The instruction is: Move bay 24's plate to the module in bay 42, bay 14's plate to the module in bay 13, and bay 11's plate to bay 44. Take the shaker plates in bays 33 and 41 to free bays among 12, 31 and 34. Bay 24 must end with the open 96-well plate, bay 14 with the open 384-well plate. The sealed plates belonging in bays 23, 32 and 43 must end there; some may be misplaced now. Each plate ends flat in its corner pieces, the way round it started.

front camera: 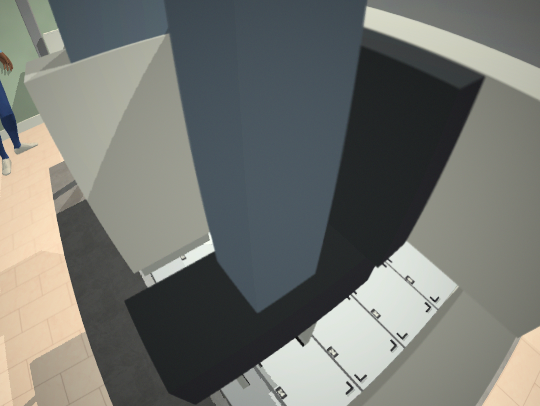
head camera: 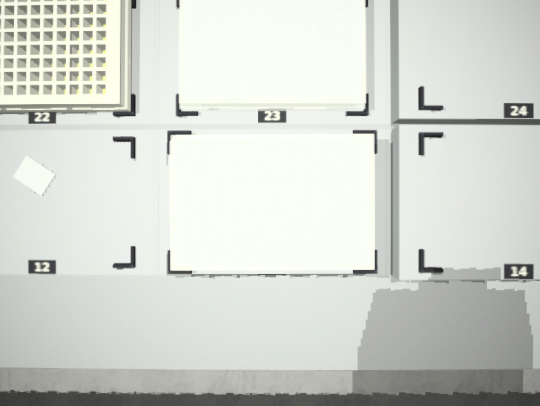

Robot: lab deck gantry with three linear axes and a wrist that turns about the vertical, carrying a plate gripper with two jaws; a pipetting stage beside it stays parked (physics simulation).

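Frame: origin at the robot's base, x right, y back, z down, level; metres.
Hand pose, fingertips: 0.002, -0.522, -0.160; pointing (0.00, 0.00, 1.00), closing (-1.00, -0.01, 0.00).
Note:
Things, the pixels of their top centre, and the offset from my fingertips, as dx, dy, dz. "pt": a spot on its surface instead.
- Bay 14, surface spot: (head camera: 470, 210) pt -0.040, -0.002, +0.146
- bay 24, surface spot: (head camera: 470, 55) pt -0.143, -0.002, +0.146
- cream plate with square wells, middle of its top: (head camera: 28, 43) -0.152, +0.294, +0.146
- small tilted white tag, middle of its top: (head camera: 33, 175) -0.064, +0.299, +0.159
A white plate (head camera: 272, 202) sits within the corner pieces of bay 13, which stand higher than the deck; its wells are washed out and the module under it is hidden. My gripper (front camera: 274, 358) hangs high above bay 13, with its fingertips apart and no plate seen between them; most of its fingers are behind the dark housing. It does not show in the head view. Another white plate (head camera: 272, 52) sits in bay 23. Bay 14 (head camera: 470, 210) (front camera: 310, 377) and bay 24 (head camera: 470, 55) (front camera: 352, 332) show no plate in their visible parts.
A cream plate with square wells (head camera: 52, 50) sits partly in view in bay 22. A small tilted white tag (head camera: 34, 175) lies in bay 12. The blue-grey column (front camera: 270, 150) and the beige pipetting stage (front camera: 135, 140) hide much of the deck. A person's legs (front camera: 10, 120) show at the far left.

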